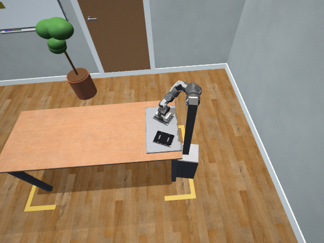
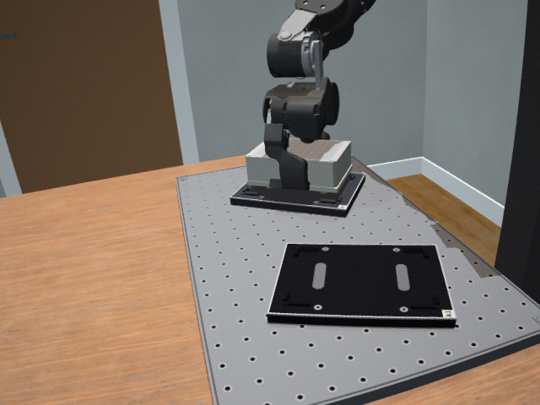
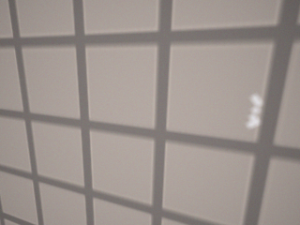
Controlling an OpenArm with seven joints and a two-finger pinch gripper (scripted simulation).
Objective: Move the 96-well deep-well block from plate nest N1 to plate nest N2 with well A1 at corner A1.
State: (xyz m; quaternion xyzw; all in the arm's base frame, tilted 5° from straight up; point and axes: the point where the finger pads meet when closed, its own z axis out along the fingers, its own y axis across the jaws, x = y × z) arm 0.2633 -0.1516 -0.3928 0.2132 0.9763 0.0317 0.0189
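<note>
My hand is 20 mm below the white 96-well deep-well block. The rest, counted from my hand: black nest N1 (230 mm to the left, 30 mm behind, 20 mm below); A1 label (300 mm to the left, 100 mm behind, 20 mm below); black nest N2 (20 mm below).
</note>
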